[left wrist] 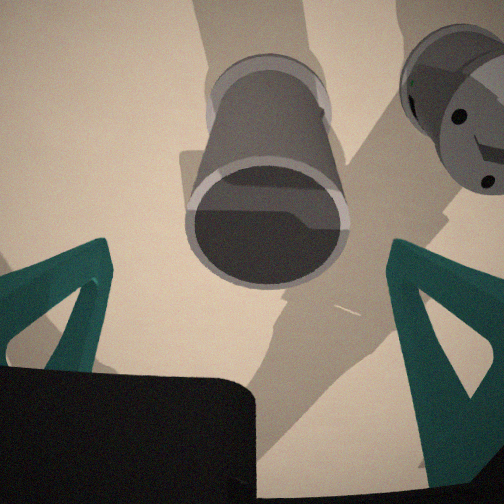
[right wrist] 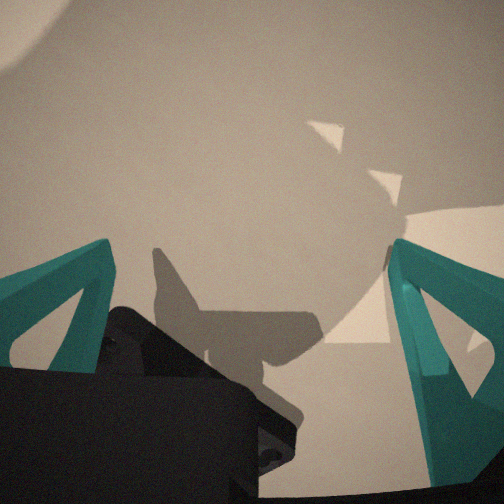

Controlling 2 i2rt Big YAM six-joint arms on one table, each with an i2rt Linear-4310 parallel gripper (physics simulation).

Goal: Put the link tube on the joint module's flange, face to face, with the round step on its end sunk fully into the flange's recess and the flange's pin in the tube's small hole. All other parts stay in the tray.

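In the left wrist view a grey hollow link tube [left wrist: 268, 185] stands upright on the beige surface, its open end facing the camera. It stands just beyond and between my left gripper's teal fingers [left wrist: 250, 270], which are wide open and empty. The joint module [left wrist: 462, 107], a grey cylinder with small dark holes in its face, stands at the upper right, apart from the tube. In the right wrist view my right gripper [right wrist: 250, 270] is wide open and empty over shaded bare surface. Neither part shows in that view.
Arm shadows cross the surface between the tube and the module in the left wrist view. A dark black part [right wrist: 200, 370] of the arm shows low in the right wrist view. The tray is not in view.
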